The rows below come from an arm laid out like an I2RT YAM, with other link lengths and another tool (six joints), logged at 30 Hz.
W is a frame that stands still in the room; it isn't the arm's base.
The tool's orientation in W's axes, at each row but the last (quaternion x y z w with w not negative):
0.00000 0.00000 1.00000 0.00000
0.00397 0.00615 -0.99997 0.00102
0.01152 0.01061 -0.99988 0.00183
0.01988 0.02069 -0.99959 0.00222
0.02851 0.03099 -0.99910 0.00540
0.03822 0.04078 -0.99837 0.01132
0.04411 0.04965 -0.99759 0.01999
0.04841 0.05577 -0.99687 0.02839
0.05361 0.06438 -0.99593 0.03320
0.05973 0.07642 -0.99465 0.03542
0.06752 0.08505 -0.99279 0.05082
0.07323 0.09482 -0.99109 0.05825
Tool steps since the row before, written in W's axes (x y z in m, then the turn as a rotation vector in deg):
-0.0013 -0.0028 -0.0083 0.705 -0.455 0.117
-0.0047 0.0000 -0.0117 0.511 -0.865 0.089
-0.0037 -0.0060 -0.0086 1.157 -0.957 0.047
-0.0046 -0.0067 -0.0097 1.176 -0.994 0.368
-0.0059 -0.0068 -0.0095 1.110 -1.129 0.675
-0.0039 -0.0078 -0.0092 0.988 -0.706 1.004
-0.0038 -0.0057 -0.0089 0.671 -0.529 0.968
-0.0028 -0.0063 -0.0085 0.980 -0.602 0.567
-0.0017 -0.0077 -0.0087 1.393 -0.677 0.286
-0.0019 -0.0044 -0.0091 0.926 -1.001 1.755
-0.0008 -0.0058 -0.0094 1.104 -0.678 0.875
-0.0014 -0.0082 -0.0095 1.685 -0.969 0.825
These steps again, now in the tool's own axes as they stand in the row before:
0.0013 0.0028 -0.0083 -0.705 0.455 0.117
0.0048 0.0001 -0.0117 -0.510 0.865 0.096
0.0039 0.0062 -0.0084 -1.155 0.960 0.041
0.0050 0.0071 -0.0092 -1.186 0.984 0.362
0.0065 0.0073 -0.0087 -1.137 1.099 0.680
0.0048 0.0084 -0.0082 -1.049 0.648 0.981
0.0048 0.0064 -0.0079 -0.736 0.461 0.955
0.0040 0.0070 -0.0074 -1.000 0.597 0.538
0.0031 0.0086 -0.0074 -1.374 0.736 0.228
0.0033 0.0055 -0.0080 -1.074 0.801 1.773
0.0026 0.0071 -0.0081 -1.152 0.647 0.835
0.0037 0.0095 -0.0074 -1.686 1.015 0.766

